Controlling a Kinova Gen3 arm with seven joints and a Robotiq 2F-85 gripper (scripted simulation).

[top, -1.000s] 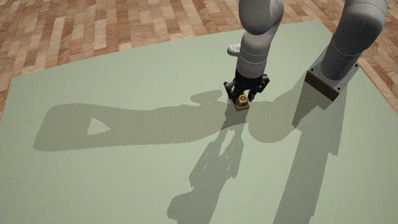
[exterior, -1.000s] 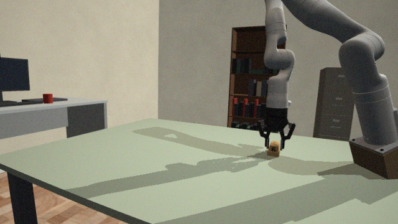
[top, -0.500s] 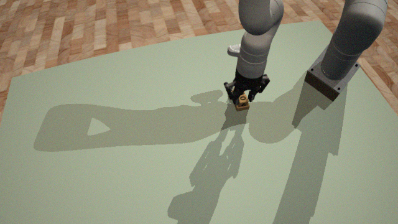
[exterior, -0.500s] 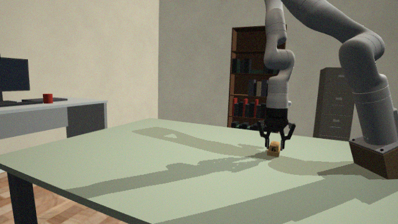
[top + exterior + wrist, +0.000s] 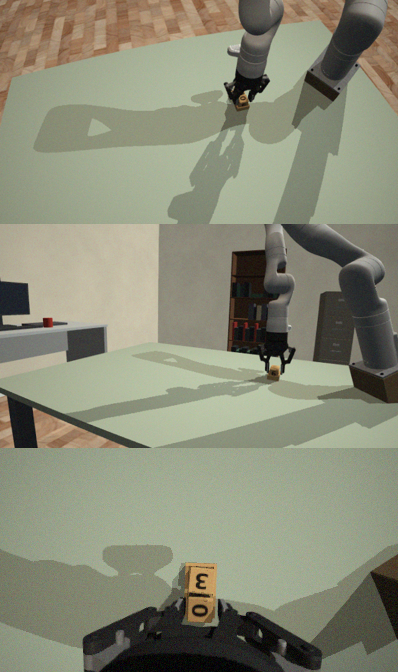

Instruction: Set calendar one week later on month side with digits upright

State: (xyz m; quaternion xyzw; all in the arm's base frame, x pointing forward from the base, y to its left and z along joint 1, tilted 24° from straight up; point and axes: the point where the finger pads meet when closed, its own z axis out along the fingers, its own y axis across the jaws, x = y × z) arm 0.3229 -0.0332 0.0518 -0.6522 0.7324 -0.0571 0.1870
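Now: hand 3 cm above the wooden tray and 2 cm to the left of it. Round my hand: cube (3 cm to the right, 1 cm below).
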